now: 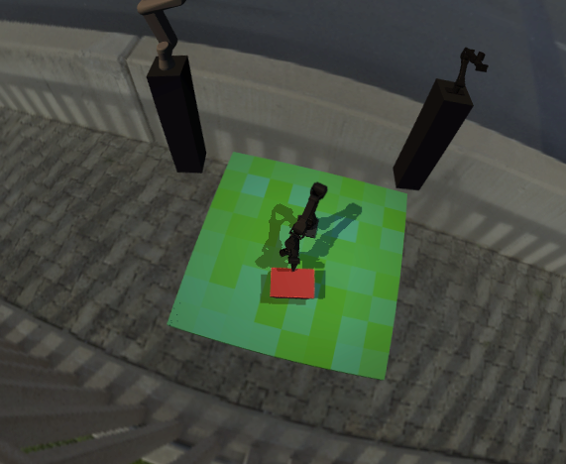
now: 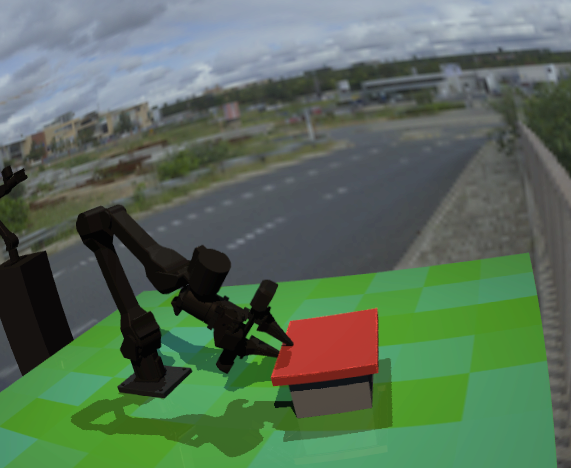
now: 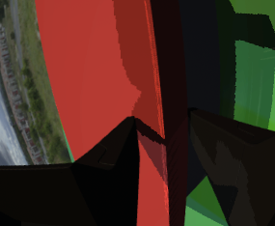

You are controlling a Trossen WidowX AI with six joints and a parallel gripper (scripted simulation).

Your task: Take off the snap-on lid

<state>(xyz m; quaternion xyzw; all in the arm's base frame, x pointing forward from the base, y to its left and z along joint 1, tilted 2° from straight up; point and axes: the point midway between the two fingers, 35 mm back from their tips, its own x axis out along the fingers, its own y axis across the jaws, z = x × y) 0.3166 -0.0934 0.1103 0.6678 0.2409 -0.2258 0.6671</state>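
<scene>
The red lid is 70 mm ahead of my gripper tip. Also, from my gripper tip: grey storage box (80 mm ahead, 40 mm below).
</scene>
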